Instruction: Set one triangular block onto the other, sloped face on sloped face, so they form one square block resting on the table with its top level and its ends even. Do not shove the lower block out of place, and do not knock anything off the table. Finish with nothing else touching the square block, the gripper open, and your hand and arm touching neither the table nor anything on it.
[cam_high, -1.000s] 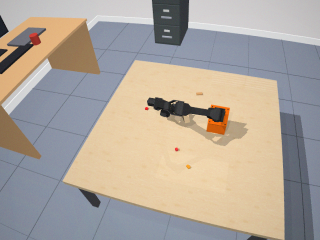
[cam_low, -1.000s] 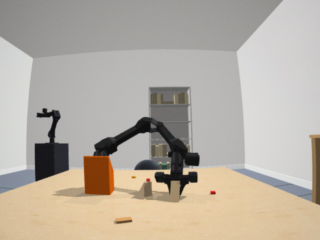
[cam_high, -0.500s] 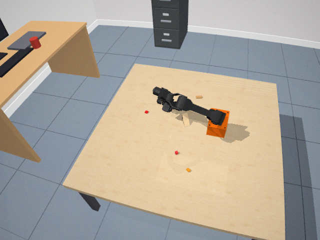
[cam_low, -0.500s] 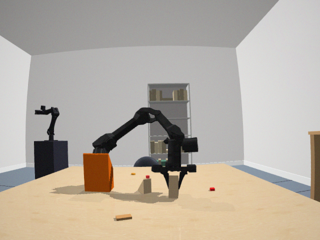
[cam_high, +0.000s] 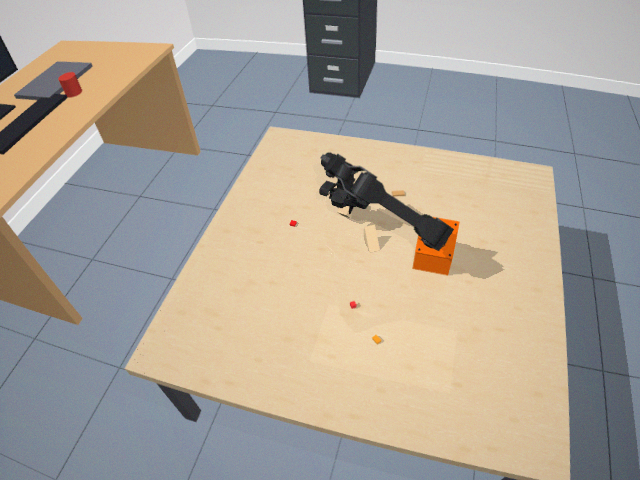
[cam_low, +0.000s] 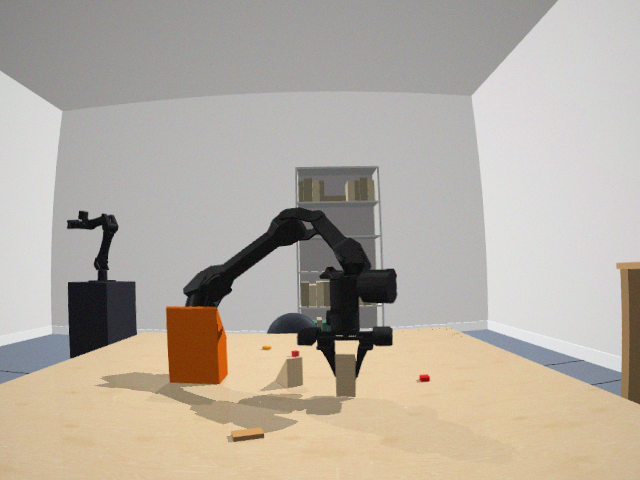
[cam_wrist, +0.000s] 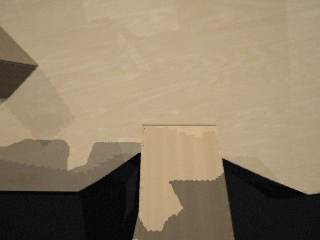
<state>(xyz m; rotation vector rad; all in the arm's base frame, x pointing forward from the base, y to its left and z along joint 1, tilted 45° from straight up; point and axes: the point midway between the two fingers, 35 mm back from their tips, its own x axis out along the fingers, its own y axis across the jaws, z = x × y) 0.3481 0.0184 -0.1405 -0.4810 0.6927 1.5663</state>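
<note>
Now: the triangular block 1 cm above my gripper tip. Round my gripper tip: brown piece (15 cm behind, 21 cm to the right, 4 cm below); then orange piece (28 cm behind, 44 cm to the left, 4 cm below).
</note>
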